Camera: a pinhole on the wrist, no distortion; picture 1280 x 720 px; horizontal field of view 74.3 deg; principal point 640.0 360.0 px. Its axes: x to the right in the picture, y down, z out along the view. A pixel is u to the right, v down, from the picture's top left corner.
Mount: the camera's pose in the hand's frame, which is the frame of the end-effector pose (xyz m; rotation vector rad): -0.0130 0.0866 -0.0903 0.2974 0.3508 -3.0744
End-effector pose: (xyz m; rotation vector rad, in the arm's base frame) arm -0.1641 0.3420 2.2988 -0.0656 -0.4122 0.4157
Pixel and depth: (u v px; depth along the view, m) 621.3 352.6 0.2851
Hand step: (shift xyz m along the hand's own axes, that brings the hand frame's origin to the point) -0.0598 0.0246 0.1841
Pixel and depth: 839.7 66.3 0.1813
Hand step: -0.0921 0.1065 0.0887
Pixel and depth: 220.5 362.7 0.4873
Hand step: 0.1342 -0.0225 0.4220
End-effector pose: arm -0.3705 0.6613 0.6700 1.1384 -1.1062 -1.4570
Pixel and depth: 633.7 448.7 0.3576
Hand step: -0.0747 -0.0309 0.2439
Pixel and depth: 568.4 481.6 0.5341
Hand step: -0.0635 -0.1087 0.4122
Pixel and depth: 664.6 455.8 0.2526
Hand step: -0.0655 0.0015 0.1435
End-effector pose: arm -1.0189 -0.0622 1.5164 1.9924 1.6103 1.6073
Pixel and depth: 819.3 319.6 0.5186
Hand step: -0.2185 -0.0078 0.3898
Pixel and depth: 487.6 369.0 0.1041
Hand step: -0.0138 0.0622 0.0126
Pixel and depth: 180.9 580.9 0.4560
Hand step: 0.1521 -0.1300 0.3673
